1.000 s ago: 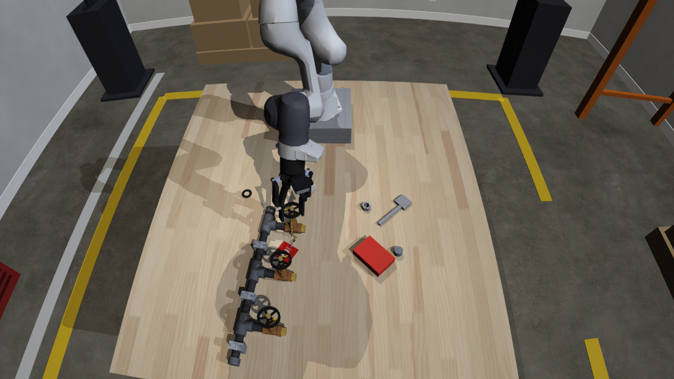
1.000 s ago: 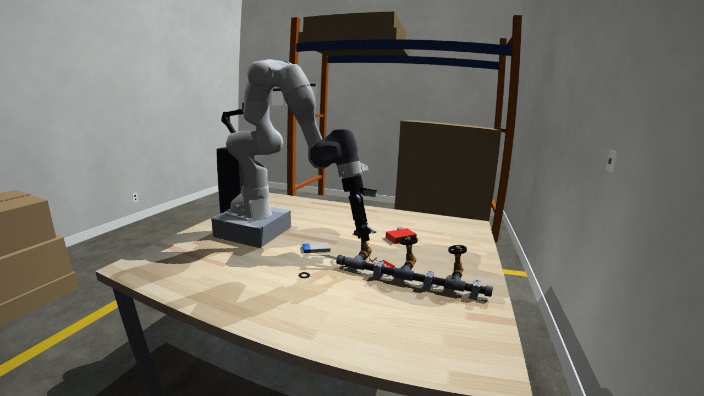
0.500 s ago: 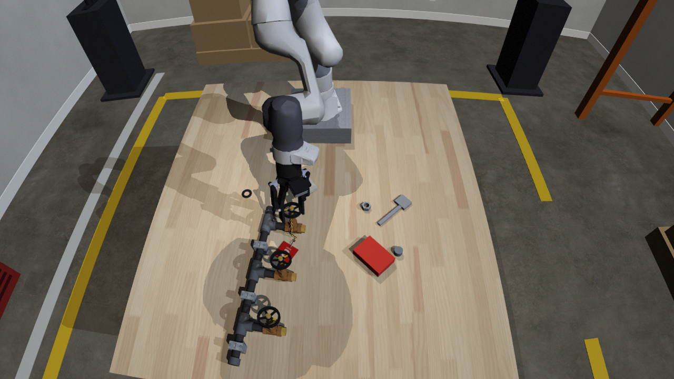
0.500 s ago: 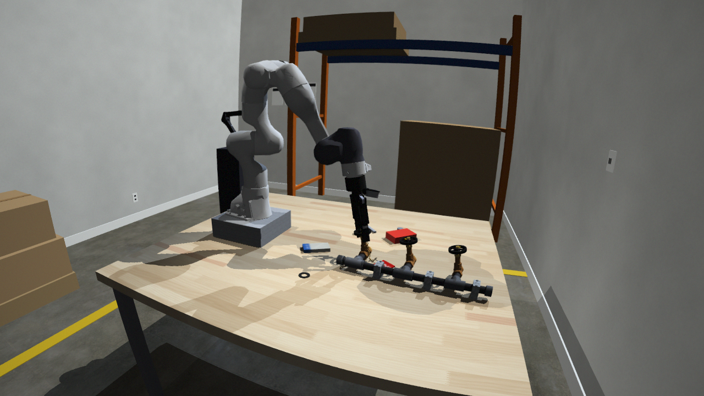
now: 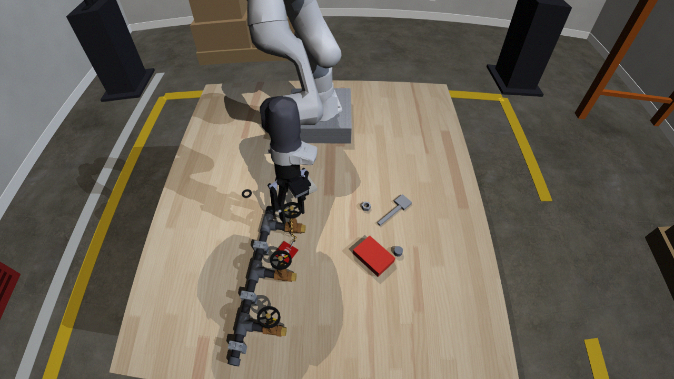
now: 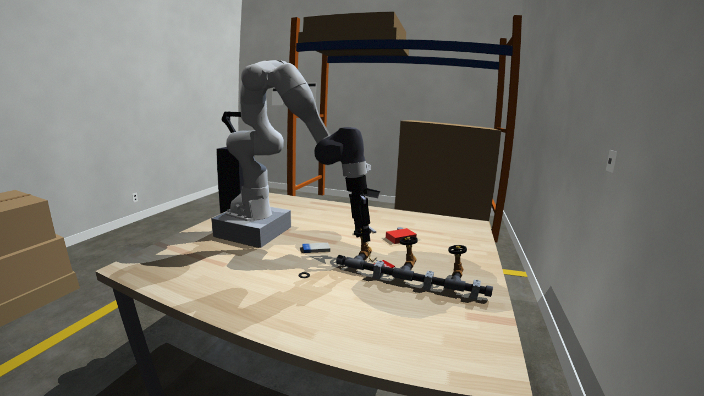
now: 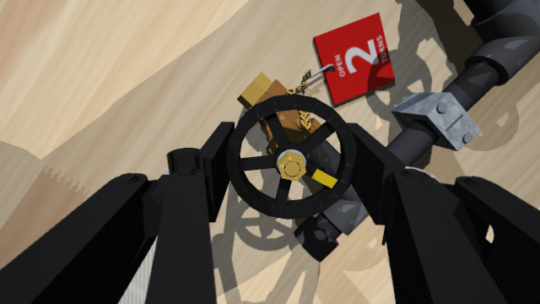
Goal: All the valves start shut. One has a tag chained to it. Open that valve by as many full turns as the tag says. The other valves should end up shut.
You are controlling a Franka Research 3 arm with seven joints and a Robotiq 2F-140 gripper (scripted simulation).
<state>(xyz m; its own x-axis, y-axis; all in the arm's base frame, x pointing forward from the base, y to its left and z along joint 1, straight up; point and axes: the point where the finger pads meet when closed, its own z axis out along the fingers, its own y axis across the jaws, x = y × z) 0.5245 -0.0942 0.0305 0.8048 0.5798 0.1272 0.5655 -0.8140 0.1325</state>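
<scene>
Right now my hand is 9 cm short of the red tag, 2 cm to the left of it and 11 cm above it. Round my hand: blue-and-white box (20 cm behind, 3 cm to the left, 11 cm below); then nut (8 cm behind, 26 cm to the left, 11 cm below); then black washer (16 cm behind, 20 cm to the right, 12 cm below).
</scene>
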